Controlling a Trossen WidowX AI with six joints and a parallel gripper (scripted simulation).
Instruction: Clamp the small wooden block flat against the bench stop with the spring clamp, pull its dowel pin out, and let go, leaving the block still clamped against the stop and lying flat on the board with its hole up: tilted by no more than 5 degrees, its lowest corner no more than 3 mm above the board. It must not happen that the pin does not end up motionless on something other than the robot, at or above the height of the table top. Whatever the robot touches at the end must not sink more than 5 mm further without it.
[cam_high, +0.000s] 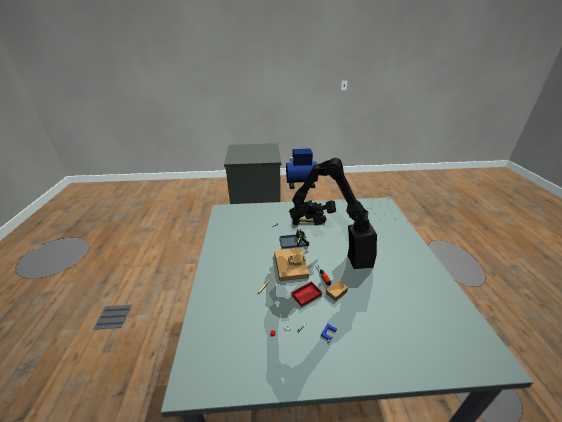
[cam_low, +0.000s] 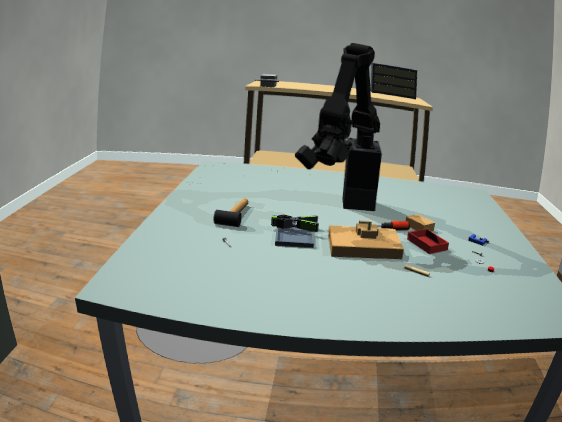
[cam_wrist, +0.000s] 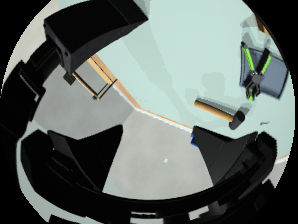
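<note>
Right now the dowel pin is 22 cm ahead of my hand, 16 cm to the left of it and 17 cm below it. From my hand the other things lie so: small screw: 24 cm ahead, 23 cm to the right, 22 cm below; then wooden board: 22 cm ahead, 15 cm to the left, 21 cm below; then dark tray: 16 cm ahead, 4 cm to the right, 22 cm below.
</note>
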